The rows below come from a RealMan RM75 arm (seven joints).
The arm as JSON. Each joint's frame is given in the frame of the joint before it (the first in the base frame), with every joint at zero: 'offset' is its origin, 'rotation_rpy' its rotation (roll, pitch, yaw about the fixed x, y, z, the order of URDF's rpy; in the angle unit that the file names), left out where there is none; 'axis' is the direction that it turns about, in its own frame. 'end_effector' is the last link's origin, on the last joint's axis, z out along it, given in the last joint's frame.
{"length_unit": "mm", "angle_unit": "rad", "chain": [
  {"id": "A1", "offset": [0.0, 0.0, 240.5], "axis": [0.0, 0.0, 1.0]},
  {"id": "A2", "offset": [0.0, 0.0, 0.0], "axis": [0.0, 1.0, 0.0]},
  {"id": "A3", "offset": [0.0, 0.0, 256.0], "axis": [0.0, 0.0, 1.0]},
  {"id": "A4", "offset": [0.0, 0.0, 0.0], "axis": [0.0, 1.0, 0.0]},
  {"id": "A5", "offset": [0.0, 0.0, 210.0], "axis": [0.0, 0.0, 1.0]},
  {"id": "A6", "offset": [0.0, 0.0, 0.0], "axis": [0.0, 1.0, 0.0]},
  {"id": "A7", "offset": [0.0, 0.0, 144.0], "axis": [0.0, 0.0, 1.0]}
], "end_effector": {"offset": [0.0, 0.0, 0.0]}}
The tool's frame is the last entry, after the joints.
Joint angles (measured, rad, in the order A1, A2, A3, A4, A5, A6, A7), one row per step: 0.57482, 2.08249, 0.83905, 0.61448, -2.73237, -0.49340, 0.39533; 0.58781, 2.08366, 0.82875, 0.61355, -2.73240, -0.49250, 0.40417; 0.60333, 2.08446, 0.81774, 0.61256, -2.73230, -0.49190, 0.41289; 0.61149, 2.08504, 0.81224, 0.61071, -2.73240, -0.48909, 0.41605; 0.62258, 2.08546, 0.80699, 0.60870, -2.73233, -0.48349, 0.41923; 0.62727, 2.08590, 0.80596, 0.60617, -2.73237, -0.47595, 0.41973; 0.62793, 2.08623, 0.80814, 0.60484, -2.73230, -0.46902, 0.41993; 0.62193, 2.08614, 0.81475, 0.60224, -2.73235, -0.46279, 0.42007; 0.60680, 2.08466, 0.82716, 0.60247, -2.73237, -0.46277, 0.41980; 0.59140, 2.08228, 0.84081, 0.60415, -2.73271, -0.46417, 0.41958; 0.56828, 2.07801, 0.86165, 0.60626, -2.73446, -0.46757, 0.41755; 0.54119, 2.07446, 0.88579, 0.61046, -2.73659, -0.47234, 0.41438; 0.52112, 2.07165, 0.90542, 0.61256, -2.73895, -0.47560, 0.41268; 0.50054, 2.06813, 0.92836, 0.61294, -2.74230, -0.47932, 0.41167; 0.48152, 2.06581, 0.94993, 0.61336, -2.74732, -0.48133, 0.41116
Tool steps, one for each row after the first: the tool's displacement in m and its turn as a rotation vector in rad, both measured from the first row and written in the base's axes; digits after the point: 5 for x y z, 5 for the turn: -0.00469, 0.00046, -0.00225, -0.01067, 0.00132, 0.01143; -0.01018, 0.00128, -0.00445, -0.02149, 0.00190, 0.02582; -0.01232, 0.00171, -0.00572, -0.02735, -0.00145, 0.03170; -0.01505, 0.00276, -0.00704, -0.03367, -0.00682, 0.03826; -0.01504, 0.00339, -0.00773, -0.03677, -0.01376, 0.03649; -0.01403, 0.00386, -0.00783, -0.03737, -0.01791, 0.03039; -0.01014, 0.00401, -0.00696, -0.03436, -0.02062, 0.01523; -0.00425, 0.00364, -0.00434, -0.02482, -0.01536, -0.00570; 0.00136, 0.00349, -0.00112, -0.01353, -0.00851, -0.02539; 0.01006, 0.00322, 0.00414, 0.00493, -0.00057, -0.05247; 0.01928, 0.00226, 0.00984, 0.02628, 0.01028, -0.08175; 0.02667, 0.00162, 0.01449, 0.04340, 0.01756, -0.10491; 0.03515, 0.00122, 0.02010, 0.06343, 0.02421, -0.13063; 0.04294, 0.00041, 0.02490, 0.08083, 0.02911, -0.15439
